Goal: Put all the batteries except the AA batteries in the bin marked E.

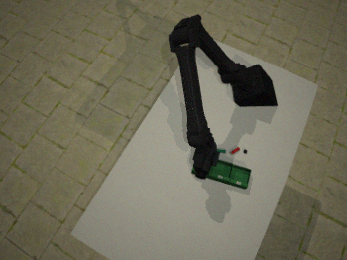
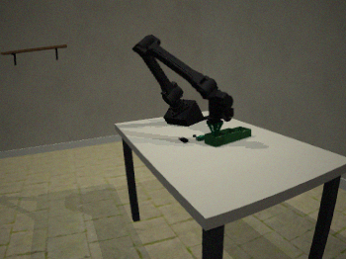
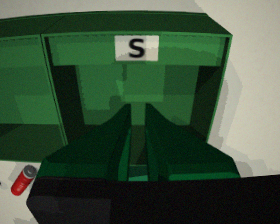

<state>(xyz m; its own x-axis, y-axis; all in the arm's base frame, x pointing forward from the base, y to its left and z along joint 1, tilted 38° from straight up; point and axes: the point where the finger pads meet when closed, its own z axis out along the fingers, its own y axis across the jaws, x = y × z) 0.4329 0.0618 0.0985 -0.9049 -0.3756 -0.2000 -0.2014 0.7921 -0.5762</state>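
Now: the green bin 8 cm to the left of my hand, 2 cm below it and 1 cm behind it. The rest, counted from my hand: green cylindrical battery 10 cm behind, 4 cm to the left, 3 cm below; green 9 V battery 8 cm behind, 4 cm to the right, 3 cm below; red cylindrical battery 13 cm behind, 10 cm to the left, 3 cm below.
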